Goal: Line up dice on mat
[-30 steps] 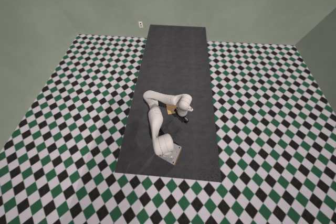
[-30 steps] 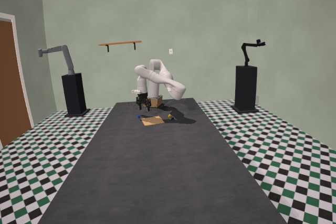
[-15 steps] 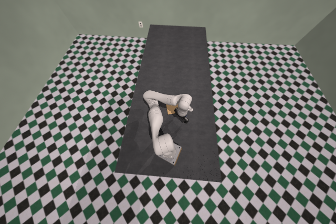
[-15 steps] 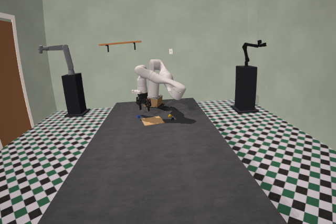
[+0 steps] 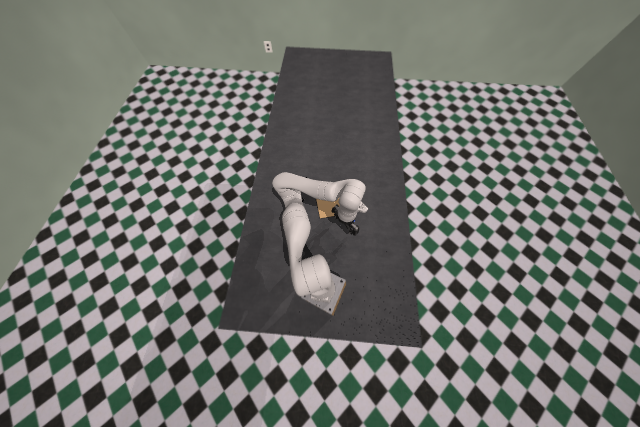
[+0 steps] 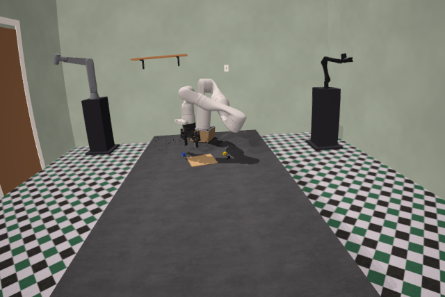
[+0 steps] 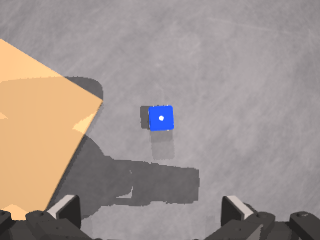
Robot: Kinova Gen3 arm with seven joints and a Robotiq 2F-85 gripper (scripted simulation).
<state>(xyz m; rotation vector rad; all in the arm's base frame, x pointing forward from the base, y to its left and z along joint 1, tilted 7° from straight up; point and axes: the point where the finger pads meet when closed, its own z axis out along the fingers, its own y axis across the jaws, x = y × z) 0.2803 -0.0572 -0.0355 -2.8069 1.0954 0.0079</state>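
The yellow die is 190 mm to the left of my hand, 50 mm ahead of it and 40 mm below it. The rest, counted from my hand: black die 210 mm to the left, 120 mm ahead, 40 mm below; blue die 40 mm to the right, 40 mm below, 40 mm ahead; tan mat 120 mm ahead, 70 mm to the left, 40 mm below.
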